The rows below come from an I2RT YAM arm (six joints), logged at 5 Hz.
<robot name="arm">
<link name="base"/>
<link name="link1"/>
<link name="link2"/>
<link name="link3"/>
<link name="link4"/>
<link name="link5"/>
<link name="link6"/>
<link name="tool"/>
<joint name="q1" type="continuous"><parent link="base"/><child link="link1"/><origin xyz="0 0 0.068" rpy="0 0 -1.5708"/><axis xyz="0 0 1"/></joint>
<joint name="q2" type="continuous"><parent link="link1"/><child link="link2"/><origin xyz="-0.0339 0.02 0.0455" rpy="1.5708 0 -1.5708"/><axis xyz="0 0 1"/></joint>
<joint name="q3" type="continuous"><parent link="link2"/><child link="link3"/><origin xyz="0.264 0 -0.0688" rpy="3.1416 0 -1.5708"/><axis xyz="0 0 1"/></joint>
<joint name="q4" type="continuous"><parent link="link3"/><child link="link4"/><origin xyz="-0.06 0.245 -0.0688" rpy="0 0 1.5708"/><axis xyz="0 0 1"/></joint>
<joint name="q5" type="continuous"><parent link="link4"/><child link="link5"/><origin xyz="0.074 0.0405 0.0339" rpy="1.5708 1.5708 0"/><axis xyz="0 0 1"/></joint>
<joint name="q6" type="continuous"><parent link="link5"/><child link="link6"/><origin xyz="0 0.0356 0.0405" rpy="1.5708 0 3.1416"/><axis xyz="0 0 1"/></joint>
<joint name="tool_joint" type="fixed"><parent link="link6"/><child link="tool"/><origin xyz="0 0 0" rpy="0 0 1.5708"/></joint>
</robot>
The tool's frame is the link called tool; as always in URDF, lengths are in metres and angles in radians. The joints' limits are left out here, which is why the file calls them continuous.
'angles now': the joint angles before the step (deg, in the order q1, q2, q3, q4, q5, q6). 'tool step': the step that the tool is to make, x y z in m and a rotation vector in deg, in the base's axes. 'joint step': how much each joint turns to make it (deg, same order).
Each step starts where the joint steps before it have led.
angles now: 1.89 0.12 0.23 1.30 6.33 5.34
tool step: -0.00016 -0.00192 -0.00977 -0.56 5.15 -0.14
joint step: -1.40 0.00 0.00 -5.11 -1.25 -0.48
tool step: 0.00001 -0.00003 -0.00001 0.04 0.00 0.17
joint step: -0.10 0.00 0.00 0.00 -0.28 0.02
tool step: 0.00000 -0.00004 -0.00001 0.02 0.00 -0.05
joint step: -0.01 0.00 0.00 0.00 0.04 0.02
